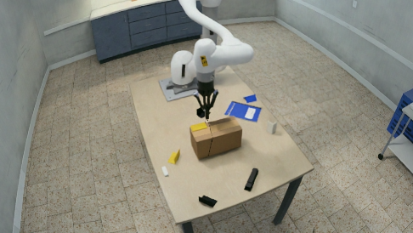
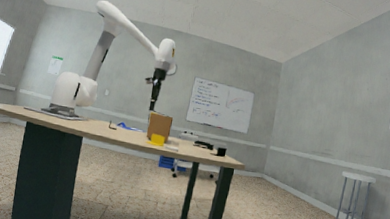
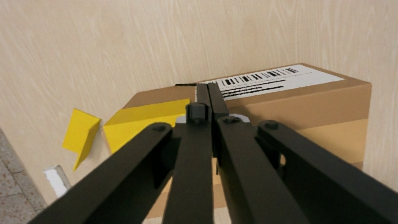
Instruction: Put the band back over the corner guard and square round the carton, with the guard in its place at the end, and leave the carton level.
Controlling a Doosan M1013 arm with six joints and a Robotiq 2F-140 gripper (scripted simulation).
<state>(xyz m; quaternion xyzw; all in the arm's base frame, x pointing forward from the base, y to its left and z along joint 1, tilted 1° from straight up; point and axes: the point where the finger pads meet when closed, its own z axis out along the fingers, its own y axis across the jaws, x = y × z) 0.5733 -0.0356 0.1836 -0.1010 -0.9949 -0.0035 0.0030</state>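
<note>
The brown carton lies 120 mm below my hand, 80 mm ahead of it and 20 mm to the left of it. From my hand the other things lie so: white block: 300 mm to the right, 190 mm below, 150 mm ahead; then blue folder: 300 mm to the left, 190 mm below, 140 mm behind.
</note>
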